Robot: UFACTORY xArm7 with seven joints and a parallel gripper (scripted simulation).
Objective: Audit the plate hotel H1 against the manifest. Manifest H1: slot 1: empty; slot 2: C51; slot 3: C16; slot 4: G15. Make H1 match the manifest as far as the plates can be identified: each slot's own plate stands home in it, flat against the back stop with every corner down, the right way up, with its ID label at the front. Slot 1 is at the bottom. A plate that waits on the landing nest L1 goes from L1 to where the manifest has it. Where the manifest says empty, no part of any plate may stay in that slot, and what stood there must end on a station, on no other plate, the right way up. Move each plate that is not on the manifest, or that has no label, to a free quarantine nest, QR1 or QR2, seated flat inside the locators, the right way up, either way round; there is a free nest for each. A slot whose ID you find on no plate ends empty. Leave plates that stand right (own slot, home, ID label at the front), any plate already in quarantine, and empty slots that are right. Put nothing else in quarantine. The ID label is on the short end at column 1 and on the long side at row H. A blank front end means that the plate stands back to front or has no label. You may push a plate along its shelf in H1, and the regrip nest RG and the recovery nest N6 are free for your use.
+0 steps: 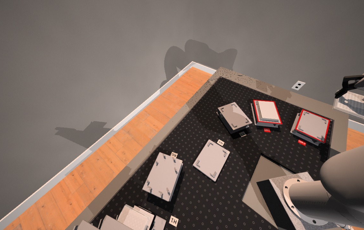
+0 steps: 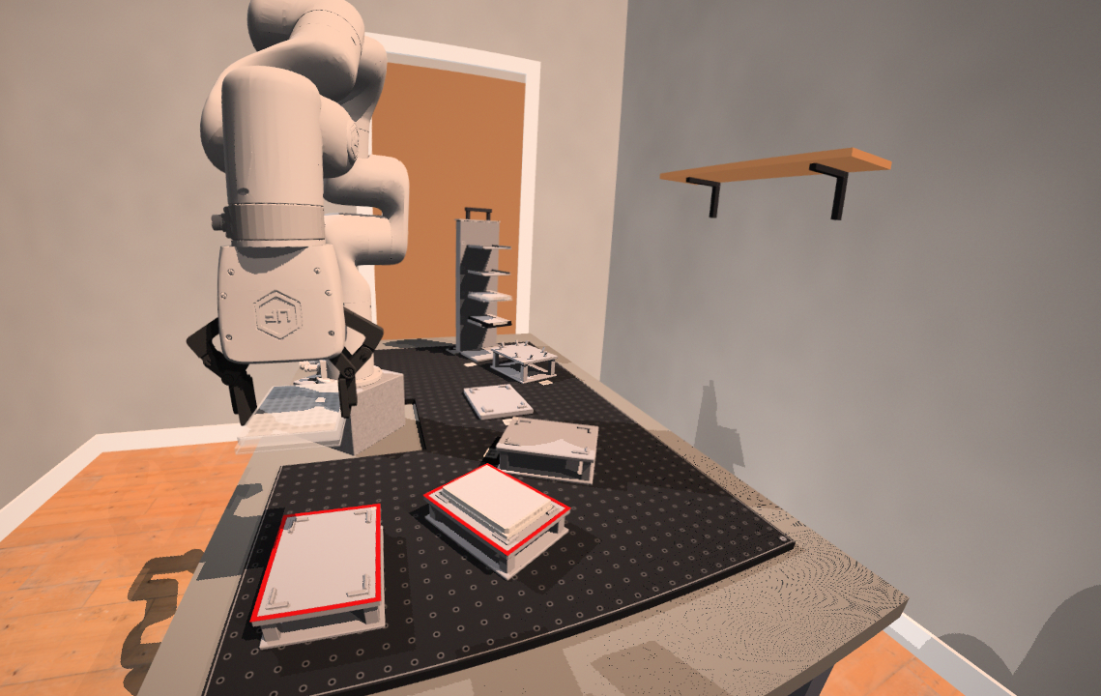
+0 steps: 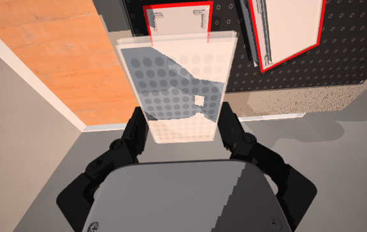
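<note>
Right now the quarantine nest QR2 is 190 mm below my hand and 10 mm to the left of it. From my hand the other things lie so: quarantine nest QR1: 210 mm ahead, 190 mm below, 50 mm to the left; landing nest L1: 350 mm ahead, 190 mm to the left, 180 mm below; white well plate: 210 mm ahead, 180 mm below, 50 mm to the left.
</note>
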